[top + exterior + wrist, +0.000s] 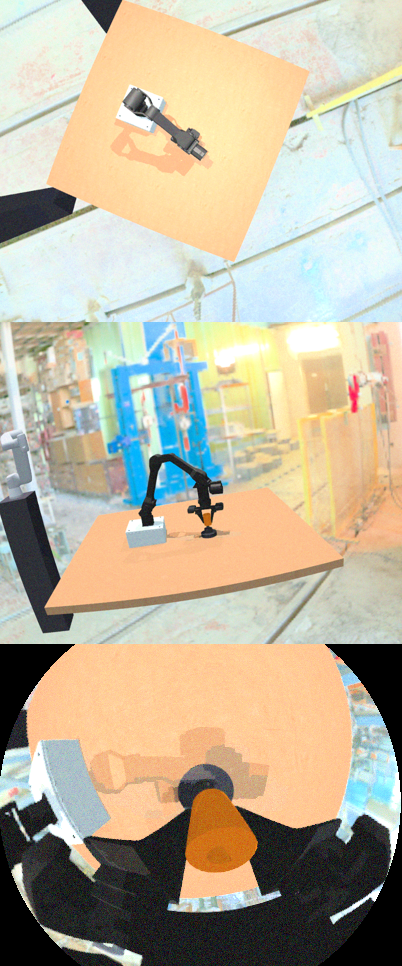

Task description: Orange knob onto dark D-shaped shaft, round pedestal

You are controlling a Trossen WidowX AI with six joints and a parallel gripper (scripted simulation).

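Now: gripper tip 2 cm below the orange knob. Round my gripper tip: dark round pedestal 4 cm below.
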